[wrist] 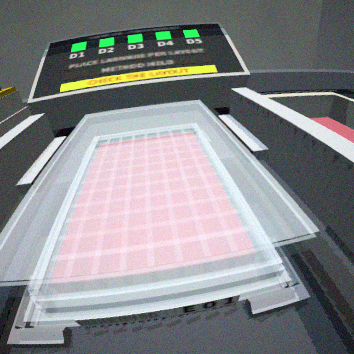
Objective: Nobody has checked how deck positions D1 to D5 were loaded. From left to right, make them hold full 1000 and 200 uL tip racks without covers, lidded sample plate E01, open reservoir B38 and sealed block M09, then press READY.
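Frame: origin at the arm's base, x ahead, y left, z up, level; millimetres.
Where they show: gripper, fingertip midpoint: (140, 115).
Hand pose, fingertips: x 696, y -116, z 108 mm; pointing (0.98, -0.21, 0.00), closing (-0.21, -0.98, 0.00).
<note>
Things, the pixels of their top centre, and the offset from my fingertips. "*": a spot on its surface instead.
- clear lid at a spot on its surface: (280, 220) * 88 mm back, 17 mm right, 5 mm down
- sample plate E01 at its top centre: (141, 141) 24 mm back, 5 mm left, 5 mm down
- screen at a spot on its surface: (140, 60) * 98 mm ahead, 23 mm right, 23 mm up
- yellow edge at a spot on its surface: (7, 92) * 44 mm ahead, 77 mm left, 22 mm up
A clear lid (280, 220) is raised above sample plate E01 (150, 210) in the wrist view, its edges standing wider than the plate's. The plate has pink wells and shows through the lid. It sits between pale corner brackets at the front. Its E01 label is partly blurred. My gripper (140, 115) is shut on the lid, with a pale-topped finger at its left and right sides. The finger pads' contact is hard to see. The tip racks, reservoir B38, block M09 and READY cannot be made out.
A screen (140, 60) behind the plate shows green squares for D1 to D5, "METHOD HELD" and a yellow "CHECK THE LAYOUT" bar. Dark pale-topped walls flank both sides. Something pink (336, 126) lies at the right, and a yellow edge (7, 92) shows at far left.
</note>
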